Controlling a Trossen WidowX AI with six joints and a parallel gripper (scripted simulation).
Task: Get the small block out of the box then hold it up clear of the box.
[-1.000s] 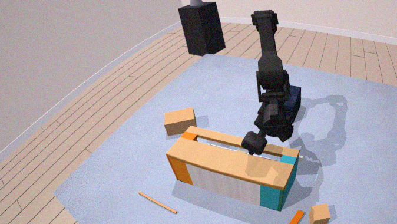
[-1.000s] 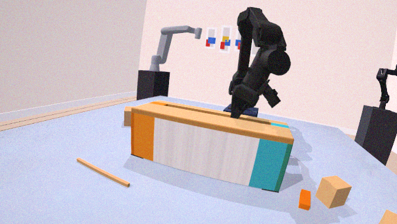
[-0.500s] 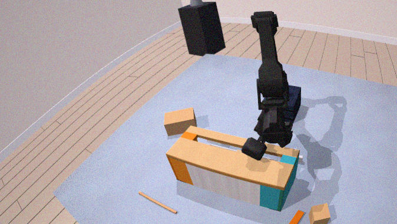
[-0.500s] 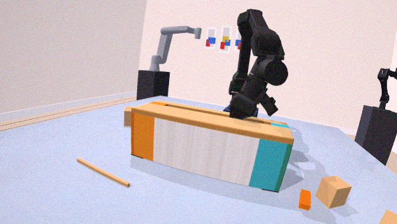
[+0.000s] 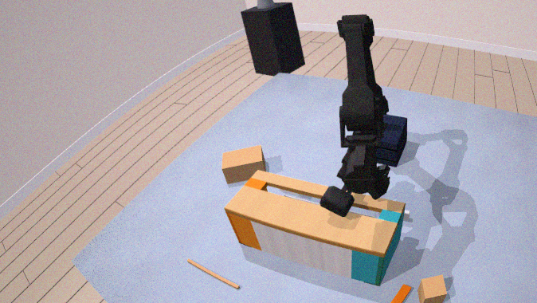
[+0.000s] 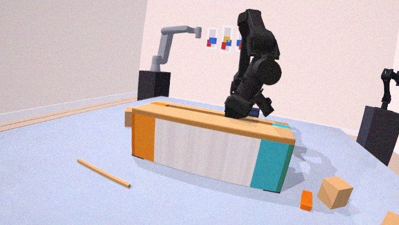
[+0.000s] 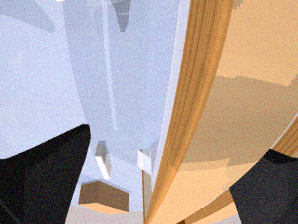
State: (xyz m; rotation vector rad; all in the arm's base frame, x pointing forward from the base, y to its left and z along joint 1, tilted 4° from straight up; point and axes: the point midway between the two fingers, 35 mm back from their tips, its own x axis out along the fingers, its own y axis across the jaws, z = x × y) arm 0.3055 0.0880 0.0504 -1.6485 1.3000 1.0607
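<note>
The long box lies 40 mm ahead of my gripper tip, 20 mm to the right of it and 20 mm below it. Round my gripper tip: thin wooden stick 300 mm ahead, 160 mm to the right, 80 mm below.
</note>
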